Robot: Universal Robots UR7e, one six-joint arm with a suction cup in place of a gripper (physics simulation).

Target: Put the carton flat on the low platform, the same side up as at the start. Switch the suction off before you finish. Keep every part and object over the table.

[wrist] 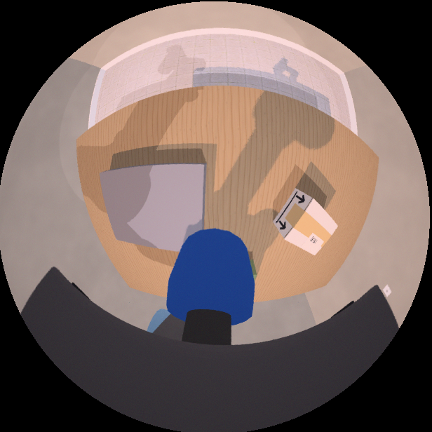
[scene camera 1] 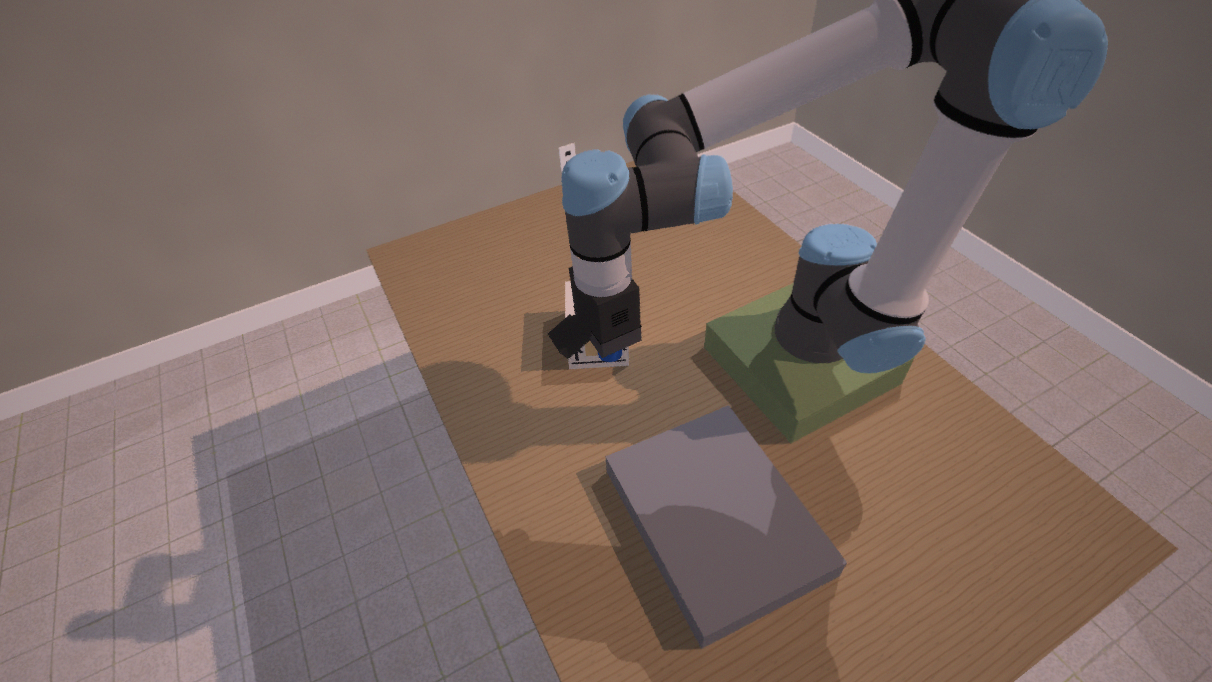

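Observation:
The white carton stands upright on the wooden table, partly hidden behind the tool in the scene view. The wrist view shows tan tape and a small label on its top, and two black arrows on a shaded side, pointing towards the top. The low grey platform lies flat on the table, apart from the carton. My blue suction cup points down with nothing on it. In the wrist view the carton is off to the right of the cup, not touching it.
The arm's base stands on a green block at the table's right side in the scene view, beyond the platform. The wooden table has its left edge near the carton and platform. A wall rises behind the table.

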